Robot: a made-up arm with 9 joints. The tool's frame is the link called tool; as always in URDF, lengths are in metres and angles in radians.
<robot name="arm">
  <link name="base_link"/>
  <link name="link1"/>
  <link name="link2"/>
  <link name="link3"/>
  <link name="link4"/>
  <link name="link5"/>
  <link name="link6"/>
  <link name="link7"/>
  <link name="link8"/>
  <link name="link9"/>
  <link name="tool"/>
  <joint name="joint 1" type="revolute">
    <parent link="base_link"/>
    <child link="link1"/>
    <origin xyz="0 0 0.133"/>
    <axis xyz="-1 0 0"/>
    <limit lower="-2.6" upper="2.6"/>
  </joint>
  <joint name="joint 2" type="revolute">
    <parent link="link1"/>
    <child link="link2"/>
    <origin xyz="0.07 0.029 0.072"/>
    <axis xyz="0 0 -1"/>
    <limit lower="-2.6" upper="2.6"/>
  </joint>
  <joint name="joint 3" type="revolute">
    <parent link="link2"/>
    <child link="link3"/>
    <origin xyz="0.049 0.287 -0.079"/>
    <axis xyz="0 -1 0"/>
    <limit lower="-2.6" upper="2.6"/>
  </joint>
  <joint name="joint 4" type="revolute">
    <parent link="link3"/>
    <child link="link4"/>
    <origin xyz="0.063 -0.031 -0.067"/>
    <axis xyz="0 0 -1"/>
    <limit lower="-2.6" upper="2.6"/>
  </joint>
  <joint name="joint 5" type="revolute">
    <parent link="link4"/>
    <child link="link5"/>
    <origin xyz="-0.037 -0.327 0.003"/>
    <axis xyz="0 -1 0"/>
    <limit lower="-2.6" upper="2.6"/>
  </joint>
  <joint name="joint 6" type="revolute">
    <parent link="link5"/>
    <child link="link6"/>
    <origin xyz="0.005 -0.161 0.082"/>
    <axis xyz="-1 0 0"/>
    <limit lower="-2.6" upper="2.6"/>
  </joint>
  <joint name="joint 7" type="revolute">
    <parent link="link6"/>
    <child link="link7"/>
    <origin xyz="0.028 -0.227 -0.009"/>
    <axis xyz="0 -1 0"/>
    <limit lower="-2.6" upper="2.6"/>
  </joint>
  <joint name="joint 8" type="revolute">
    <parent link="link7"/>
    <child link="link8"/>
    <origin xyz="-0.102 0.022 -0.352"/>
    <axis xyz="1 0 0"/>
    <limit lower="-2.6" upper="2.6"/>
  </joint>
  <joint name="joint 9" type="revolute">
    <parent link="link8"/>
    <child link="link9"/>
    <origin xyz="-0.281 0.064 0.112"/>
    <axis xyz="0 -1 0"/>
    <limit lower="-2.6" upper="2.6"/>
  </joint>
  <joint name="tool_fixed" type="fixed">
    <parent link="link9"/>
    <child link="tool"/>
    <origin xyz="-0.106 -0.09 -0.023"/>
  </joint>
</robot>
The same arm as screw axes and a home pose.
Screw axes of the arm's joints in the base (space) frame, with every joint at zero. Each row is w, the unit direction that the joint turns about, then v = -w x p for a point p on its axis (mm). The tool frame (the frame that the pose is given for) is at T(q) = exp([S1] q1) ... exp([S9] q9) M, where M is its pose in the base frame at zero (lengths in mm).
S1 = (-1, 0, 0, 0.0, -133.0, 0.0)
S2 = (0, 0, -1, -29.0, 70.0, 0.0)
S3 = (0, -1, 0, 126.0, 0.0, -119.0)
S4 = (0, 0, -1, -285.0, 182.0, 0.0)
S5 = (0, -1, 0, 62.0, 0.0, -145.0)
S6 = (-1, 0, 0, 0.0, -144.0, -203.0)
S7 = (0, -1, 0, 135.0, 0.0, -178.0)
S8 = (1, 0, 0, 0.0, -217.0, 408.0)
S9 = (0, -1, 0, -105.0, 0.0, 205.0)
M =
1 0 0 -311.0
0 1 0 -434.0
0 0 1 -128.0
0 0 0 1
Joint limits (rad, base to tool): -2.6000..2.6000 -2.6000..2.6000 -2.6000..2.6000 -2.6000..2.6000 -2.6000..2.6000 -2.6000..2.6000 -2.6000..2.6000 -2.6000..2.6000 -2.6000..2.6000

